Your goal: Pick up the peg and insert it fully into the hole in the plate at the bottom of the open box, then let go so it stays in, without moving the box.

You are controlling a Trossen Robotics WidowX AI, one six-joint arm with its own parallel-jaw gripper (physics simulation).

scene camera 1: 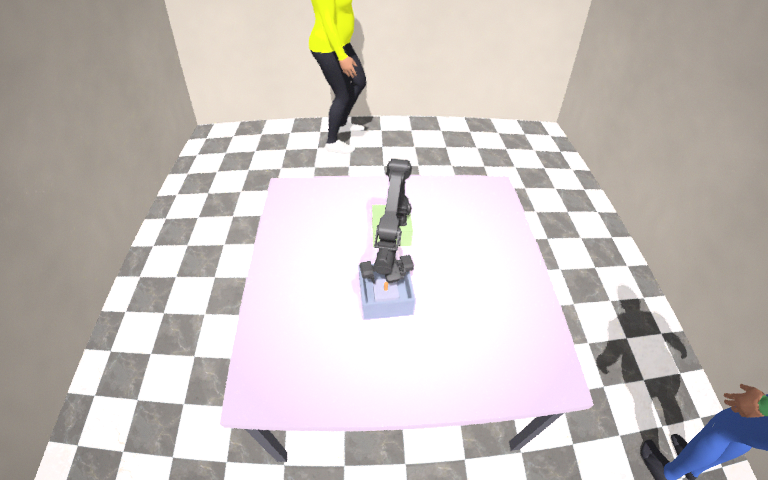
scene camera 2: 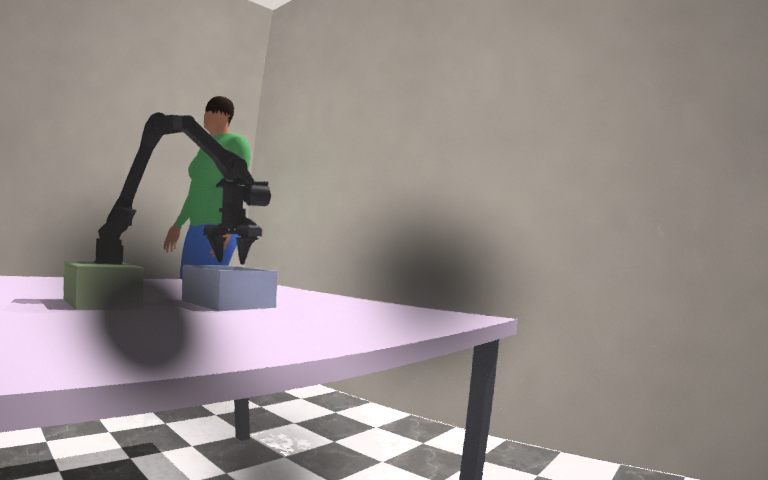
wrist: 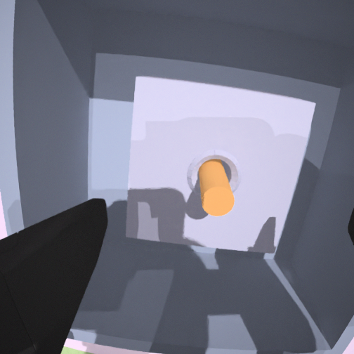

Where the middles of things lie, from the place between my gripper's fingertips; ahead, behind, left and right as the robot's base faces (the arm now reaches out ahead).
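The pale plate (wrist: pixel 177 124) is 80 mm below my hand and 10 mm behind it. The orange peg (wrist: pixel 216 195) is 60 mm below my hand and 10 mm behind it, and the blue-grey box (scene camera 2: pixel 222 288) is also 60 mm below my hand and 10 mm behind it.
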